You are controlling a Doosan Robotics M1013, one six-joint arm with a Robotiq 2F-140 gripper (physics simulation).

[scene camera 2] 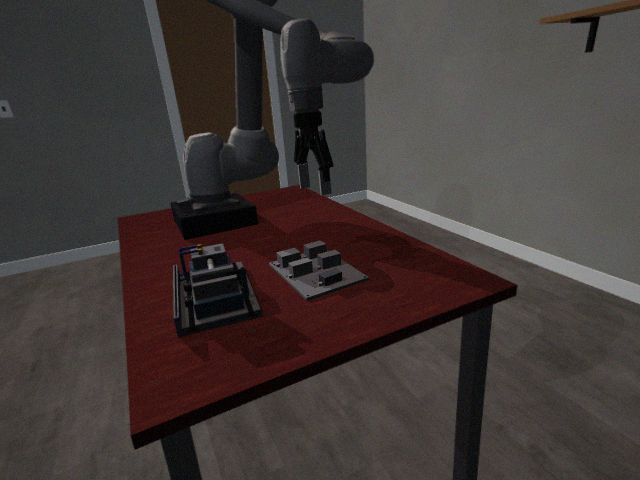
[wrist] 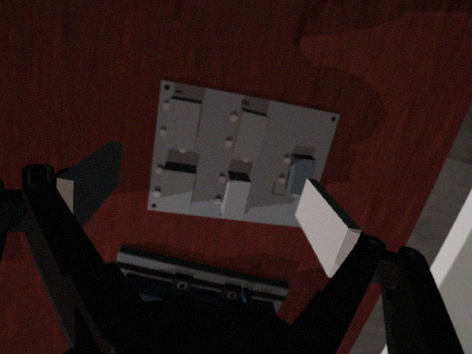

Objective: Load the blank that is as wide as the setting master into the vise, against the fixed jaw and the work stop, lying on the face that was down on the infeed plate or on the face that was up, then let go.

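Places are measured from the arm's base along level axes (x ahead, y left, z up), in millimetres.
Where they show: gripper, fingertip midpoint: [scene camera 2: 315,190] [wrist: 213,181]; arm's base, origin of the base link: [scene camera 2: 211,204].
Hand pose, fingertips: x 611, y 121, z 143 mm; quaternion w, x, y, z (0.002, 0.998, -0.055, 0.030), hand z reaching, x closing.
Note:
Each offset is from my fingertips to the top centre of the thing. "spot": to the spot under its first point. Level surfaces: height alone.
My gripper [scene camera 2: 314,189] [wrist: 213,181] is open and empty, high above the table and apart from the blocks. Four light grey blanks stand on the infeed plate @[dx +57, dy -52, dz -212 mm] [scene camera 2: 310,294] [wrist: 218,105]: a wide one @[dx -30, dy +3, dz -176 mm] [scene camera 2: 315,249] [wrist: 182,122], one beside numeral 2 @[dx +58, dy -5, dz -176 mm] [scene camera 2: 328,259] [wrist: 251,135], a wide one nearer the vise [scene camera 2: 288,257] [wrist: 177,192] and a narrower one @[dx +49, dy -97, dz -176 mm] [scene camera 2: 300,267] [wrist: 236,197]. The darker block @[dx +143, dy -60, dz -187 mm] [scene camera 2: 330,277] [wrist: 301,175], apparently the setting master, stands at the plate's end by two pins. The vise @[dx +1, dy -333, dz -121 mm] [scene camera 2: 217,289] [wrist: 150,260] is beside the plate; the space between its jaws is largely hidden.
The robot's black base block [scene camera 2: 217,220] stands at the back of the red table @[dz -220 mm] [scene camera 2: 361,315] [wrist: 75,60]. A blue bracket @[spot: dx -88, dy -381, dz -139 mm] [scene camera 2: 181,263] with yellow fittings rises at the back left of the vise. The table's edge runs along the right of the wrist view.

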